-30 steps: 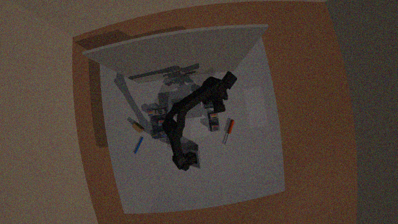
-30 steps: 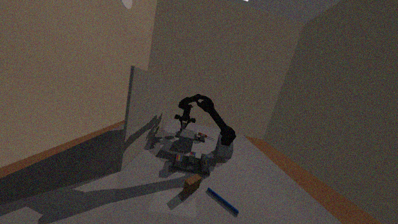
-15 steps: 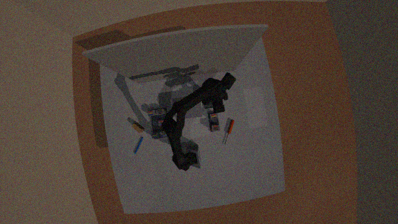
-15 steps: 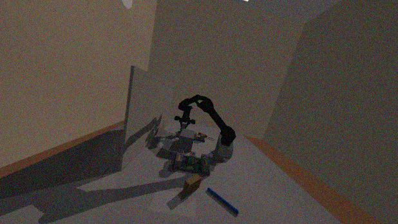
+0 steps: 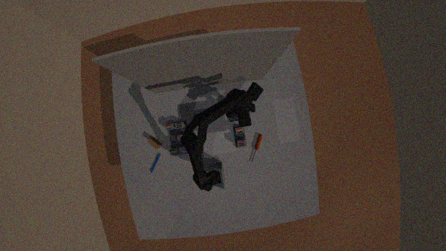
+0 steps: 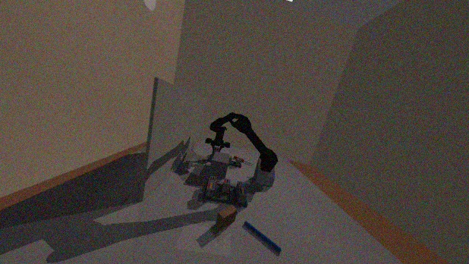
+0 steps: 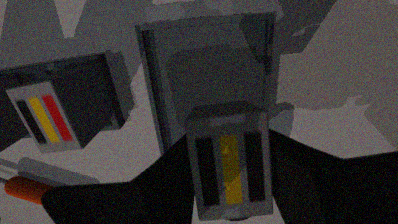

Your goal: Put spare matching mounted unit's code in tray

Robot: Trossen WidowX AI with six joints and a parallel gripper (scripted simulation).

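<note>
Right now my gripper tip is 8 cm to the left of the black puck, 2 cm above it and 1 cm short of it. The rest, counted from my gripper tip: dark spare 3 cm above; then white wall panel 20 cm ahead, 18 cm above, 17 cm to the left; then brown block 55 cm to the left, 12 cm behind, 2 cm below.
</note>
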